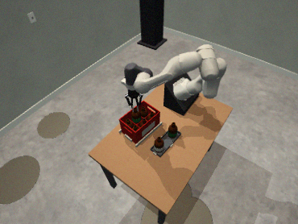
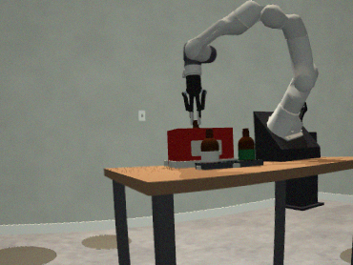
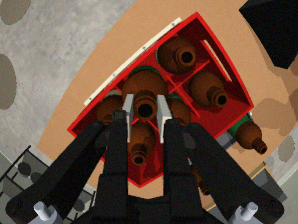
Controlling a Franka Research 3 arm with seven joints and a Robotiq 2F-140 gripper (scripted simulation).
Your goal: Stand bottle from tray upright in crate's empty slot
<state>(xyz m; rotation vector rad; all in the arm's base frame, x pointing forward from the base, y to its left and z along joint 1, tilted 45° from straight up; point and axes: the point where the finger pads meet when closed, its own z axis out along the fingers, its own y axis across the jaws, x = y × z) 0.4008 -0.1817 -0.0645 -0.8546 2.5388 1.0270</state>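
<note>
Now: hand 15 cm above the red crate, 4 cm to the right of it and 1 cm short of it. From my hand the other things lie so: grey tray: 29 cm to the left, 22 cm below.
</note>
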